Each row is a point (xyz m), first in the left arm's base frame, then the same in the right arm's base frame.
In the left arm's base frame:
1: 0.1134 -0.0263 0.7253
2: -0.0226 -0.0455 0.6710
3: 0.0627 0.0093 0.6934
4: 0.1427 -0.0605 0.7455
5: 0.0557 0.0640 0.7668
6: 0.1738 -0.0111 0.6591
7: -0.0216 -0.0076 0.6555
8: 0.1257 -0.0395 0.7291
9: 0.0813 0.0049 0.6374
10: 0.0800 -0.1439 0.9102
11: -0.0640 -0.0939 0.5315
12: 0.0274 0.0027 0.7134
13: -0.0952 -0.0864 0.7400
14: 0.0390 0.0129 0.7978
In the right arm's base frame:
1: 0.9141 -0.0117 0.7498
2: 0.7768 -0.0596 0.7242
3: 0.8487 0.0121 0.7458
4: 0.9558 -0.0381 0.7485
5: 0.8532 0.0374 0.8340
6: 0.9438 0.0417 0.6824
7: 0.7634 -0.0209 0.7243
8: 0.9298 -0.0204 0.7455
9: 0.8484 0.0306 0.6897
10: 0.9730 -0.1816 0.8794
11: 0.7049 -0.0768 0.5899
12: 0.8247 -0.0117 0.7693
13: 0.7432 -0.1410 0.7872
14: 0.8606 -0.0229 0.8464

